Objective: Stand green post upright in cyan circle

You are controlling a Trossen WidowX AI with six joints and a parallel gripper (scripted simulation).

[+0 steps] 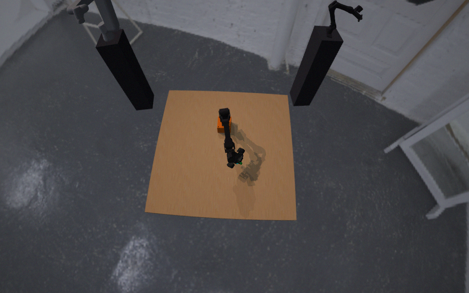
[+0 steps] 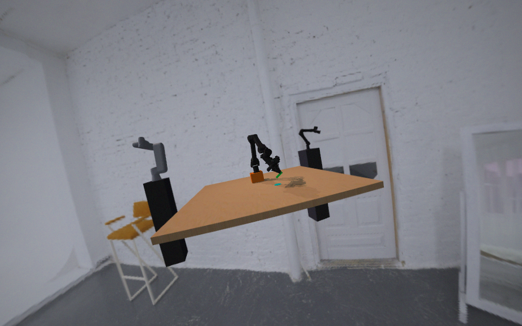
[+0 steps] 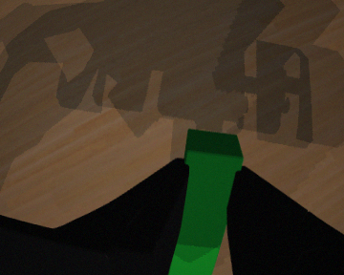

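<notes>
Right now the cyan circle is 100 mm below my gripper tip, 60 mm behind it and 20 mm to the right of it. Round my gripper tip: green post 10 mm to the right, 10 mm below, 10 mm behind.
</notes>
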